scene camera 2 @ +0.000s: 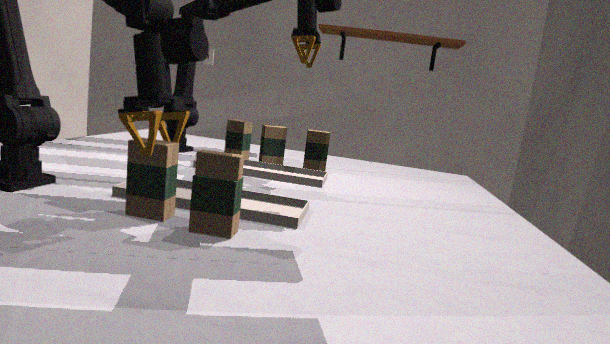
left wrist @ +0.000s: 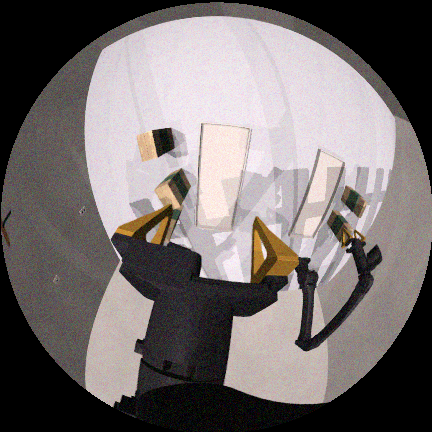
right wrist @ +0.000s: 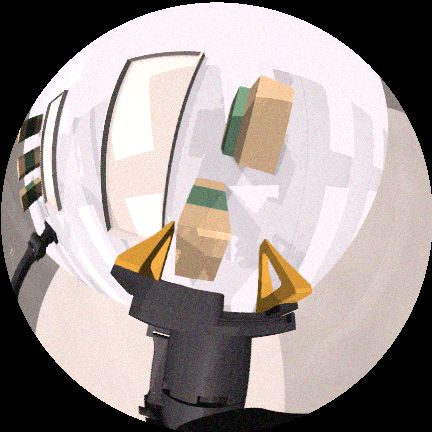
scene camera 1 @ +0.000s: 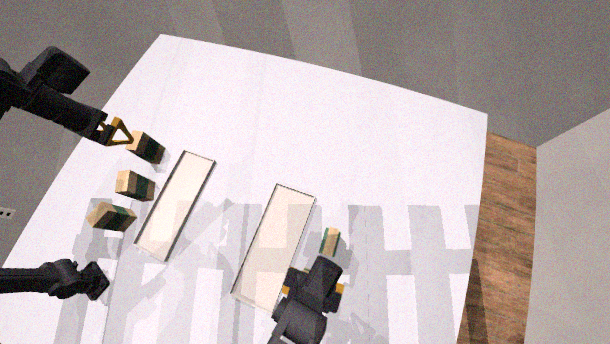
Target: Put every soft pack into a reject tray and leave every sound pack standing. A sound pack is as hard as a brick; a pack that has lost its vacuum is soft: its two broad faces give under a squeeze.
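Places are measured from the left arm's base along level axes (x up, y right, z ahead), in centimetres.
Pixels of known places: left gripper, fingertip midpoint: (scene camera 2: 306,65) (left wrist: 212,213) (scene camera 1: 120,136); right gripper, fingertip midpoint: (scene camera 2: 160,153) (left wrist: 348,229) (right wrist: 219,234); left arm's base, link origin: (right wrist: 51,231) (scene camera 1: 94,280); right arm's base, link origin: (scene camera 2: 20,183) (left wrist: 299,261).
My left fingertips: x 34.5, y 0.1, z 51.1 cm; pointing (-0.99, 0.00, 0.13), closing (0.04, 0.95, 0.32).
Observation:
For each thing: its middle in the pictures, then the offset to it from my left fingertips. "pt": a spot on its surface instead.
- outer pack, body centre: (right wrist: 249,125) (scene camera 2: 217,193) (scene camera 1: 329,242) (left wrist: 353,200) dx -27.4, dy +55.8, dz +15.9 cm
- inner pack, body centre: (right wrist: 202,220) (scene camera 2: 152,179) (left wrist: 338,225) dx -27.4, dy +58.3, dz +2.4 cm
- bottom, surface spot: (scene camera 1: 112,216) pt dx -23.9, dy -4.9, dz -25.9 cm
Several tan packs with dark green bands stand upright. Two stand right of the trays in scene camera 1: the outer pack (scene camera 1: 330,242) (scene camera 2: 216,195) (right wrist: 265,127) and the inner pack (scene camera 2: 151,182) (right wrist: 202,245), mostly hidden there by the right arm. My right gripper (scene camera 1: 313,289) (scene camera 2: 161,146) (right wrist: 219,234) is open, its fingertips either side of the inner pack's top, with gaps. Three more packs, top (scene camera 1: 145,147), middle (scene camera 1: 135,185) and bottom (scene camera 1: 112,216), stand at the left. My left gripper (scene camera 2: 307,65) (left wrist: 212,213) is open and empty, high above the table. Softness cannot be seen.
Two shallow reject trays, left (scene camera 1: 175,205) (left wrist: 222,175) and right (scene camera 1: 275,235) (right wrist: 140,130), lie between the two pack groups and look empty. The right tray is close beside the inner pack. A wooden shelf (scene camera 2: 390,36) is on the wall.

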